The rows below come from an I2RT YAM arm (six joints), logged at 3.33 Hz.
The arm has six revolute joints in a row. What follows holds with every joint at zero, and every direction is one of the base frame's. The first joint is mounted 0.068 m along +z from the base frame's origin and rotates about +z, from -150 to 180 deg. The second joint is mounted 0.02 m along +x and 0.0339 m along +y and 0.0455 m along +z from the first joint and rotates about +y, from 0 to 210 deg. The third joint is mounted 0.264 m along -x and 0.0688 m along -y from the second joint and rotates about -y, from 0 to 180 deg. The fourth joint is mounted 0.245 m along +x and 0.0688 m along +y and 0.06 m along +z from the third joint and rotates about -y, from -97 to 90 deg. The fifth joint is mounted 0.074 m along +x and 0.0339 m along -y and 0.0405 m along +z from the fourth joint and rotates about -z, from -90 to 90 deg. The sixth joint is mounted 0.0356 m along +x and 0.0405 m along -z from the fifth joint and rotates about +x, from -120 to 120 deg. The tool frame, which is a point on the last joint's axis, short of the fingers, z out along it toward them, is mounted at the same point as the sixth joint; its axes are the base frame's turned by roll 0, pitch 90 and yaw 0 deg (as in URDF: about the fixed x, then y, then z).
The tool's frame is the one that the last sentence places.
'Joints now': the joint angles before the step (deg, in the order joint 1, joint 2, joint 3, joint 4, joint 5, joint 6). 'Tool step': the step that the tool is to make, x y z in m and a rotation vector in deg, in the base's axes. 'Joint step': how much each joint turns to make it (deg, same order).
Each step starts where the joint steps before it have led.
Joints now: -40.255, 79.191, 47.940, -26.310, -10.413, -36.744
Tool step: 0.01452, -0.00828, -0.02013, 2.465, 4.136, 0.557
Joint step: 0.703, 6.887, 2.163, -0.075, 0.733, -0.259
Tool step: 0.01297, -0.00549, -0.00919, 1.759, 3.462, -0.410
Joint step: 0.924, 4.920, 3.287, -2.029, 1.317, 0.855
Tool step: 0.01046, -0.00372, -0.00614, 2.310, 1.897, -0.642
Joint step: 0.659, 3.660, 2.830, -1.877, -0.088, 1.462
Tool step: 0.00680, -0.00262, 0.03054, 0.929, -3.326, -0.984
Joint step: 0.146, -1.756, 5.085, -4.433, -2.133, 2.135
